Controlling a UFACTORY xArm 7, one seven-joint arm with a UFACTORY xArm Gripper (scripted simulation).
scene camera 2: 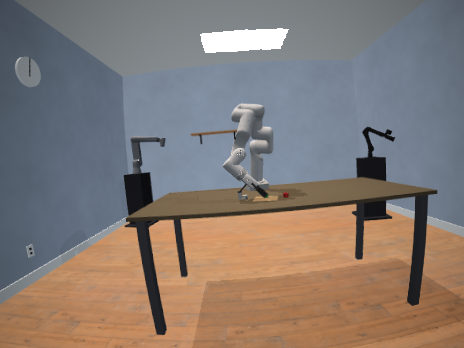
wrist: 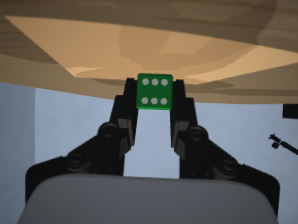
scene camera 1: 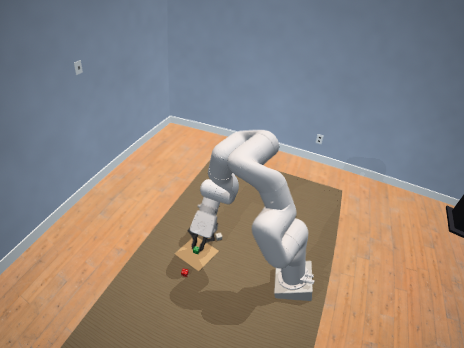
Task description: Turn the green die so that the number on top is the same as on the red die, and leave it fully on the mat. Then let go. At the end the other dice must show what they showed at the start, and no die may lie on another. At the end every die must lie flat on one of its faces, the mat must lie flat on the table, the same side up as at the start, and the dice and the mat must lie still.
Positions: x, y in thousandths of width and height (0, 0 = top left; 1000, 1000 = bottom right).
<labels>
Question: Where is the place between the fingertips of the gripper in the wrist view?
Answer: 518, 417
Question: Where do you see a tan mat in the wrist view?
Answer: At 398, 212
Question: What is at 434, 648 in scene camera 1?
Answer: The gripper.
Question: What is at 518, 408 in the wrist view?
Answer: A green die.
</labels>
